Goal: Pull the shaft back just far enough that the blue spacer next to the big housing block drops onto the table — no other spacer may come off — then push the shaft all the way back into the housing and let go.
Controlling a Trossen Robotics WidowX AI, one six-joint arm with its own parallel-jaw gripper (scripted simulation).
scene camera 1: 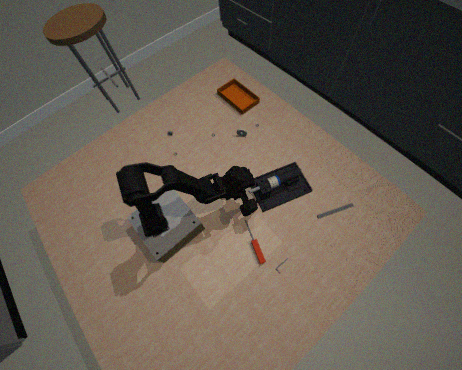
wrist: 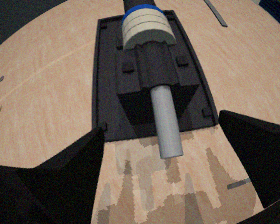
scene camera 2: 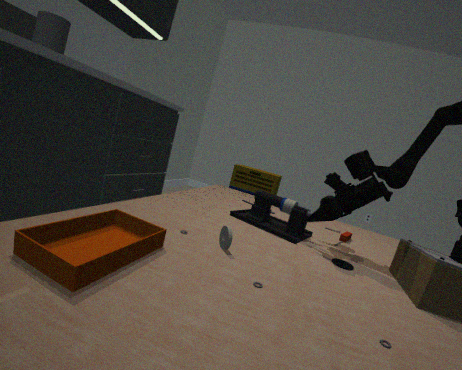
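Looking at an orange tray, I find that [scene camera 2: 76, 252] and [scene camera 1: 234, 93] are the same spot on it.
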